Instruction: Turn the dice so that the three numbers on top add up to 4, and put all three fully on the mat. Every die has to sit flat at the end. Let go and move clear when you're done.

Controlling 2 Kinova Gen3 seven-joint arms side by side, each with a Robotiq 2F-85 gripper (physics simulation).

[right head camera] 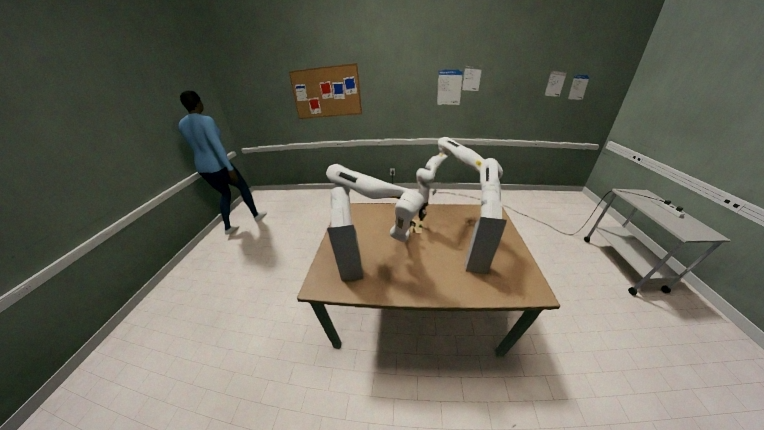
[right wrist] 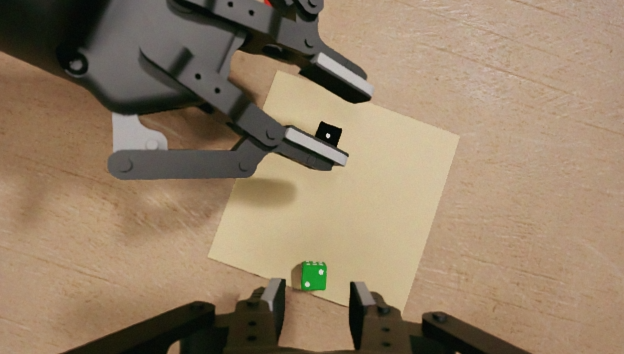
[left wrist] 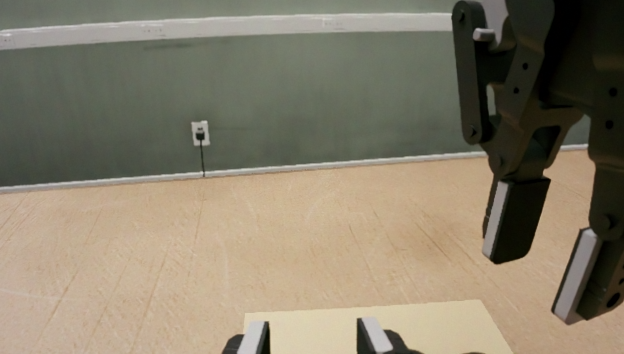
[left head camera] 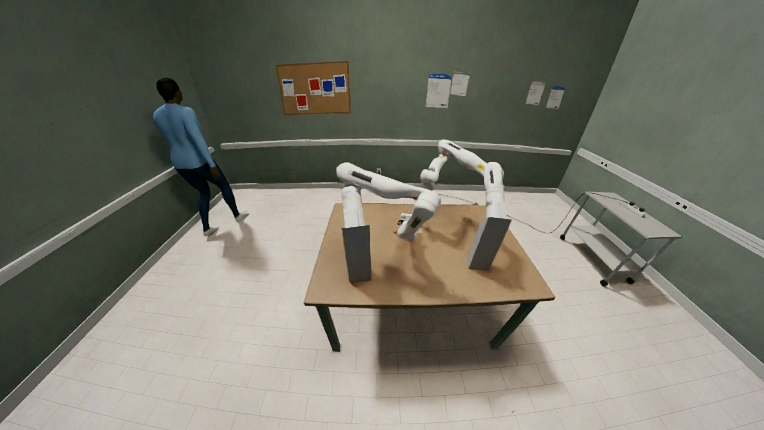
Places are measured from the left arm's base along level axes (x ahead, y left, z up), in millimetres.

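Pixels of known places: left gripper, fingertip midpoint: [right wrist: 352,128] [left wrist: 313,344]; right gripper, fingertip midpoint: [right head camera: 420,219] [right wrist: 317,299] [left wrist: 537,283]; left arm's base, origin of the base link: [right head camera: 342,229] [left head camera: 355,230]; right arm's base, origin of the base link: [right head camera: 490,222] [left head camera: 495,221].
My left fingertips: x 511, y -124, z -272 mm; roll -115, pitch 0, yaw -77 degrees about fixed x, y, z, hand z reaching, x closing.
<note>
For each thing: its middle in the pictures, then the offset to it from my left fingertips. Level surfaces: height alone.
- black die, body centre: [right wrist: 327,138] 43 mm down, 10 mm back, 4 mm right
- pale yellow mat, body centre: [right wrist: 336,195] [right head camera: 412,226] 53 mm down, 18 mm ahead, 31 mm right
- green die, body centre: [right wrist: 313,275] 43 mm down, 34 mm ahead, 85 mm right
- wooden table, its level: 55 mm down
In the right wrist view, the black die [right wrist: 328,134] lies on the pale yellow mat [right wrist: 390,200] [left wrist: 425,320] with one pip on top, partly behind a left finger. The green die [right wrist: 314,276] shows two pips on top and sits at the mat's near edge; I cannot tell whether it is fully on. A bit of red [right wrist: 268,2] [left head camera: 395,231], likely the red die, shows beyond the left gripper; its top face is hidden. My left gripper [left wrist: 313,336] [right wrist: 352,128] is open above the black die. My right gripper [right wrist: 317,299] [left wrist: 537,283] is open, its fingertips either side of the green die, apart from it.
The two grippers are close together over the mat. Both arms stand on grey pedestals [left head camera: 357,253] [left head camera: 489,243] on the wooden table [left head camera: 427,291]. A person [left head camera: 181,138] stands at the left, and a grey cart [left head camera: 649,227] is at the right.
</note>
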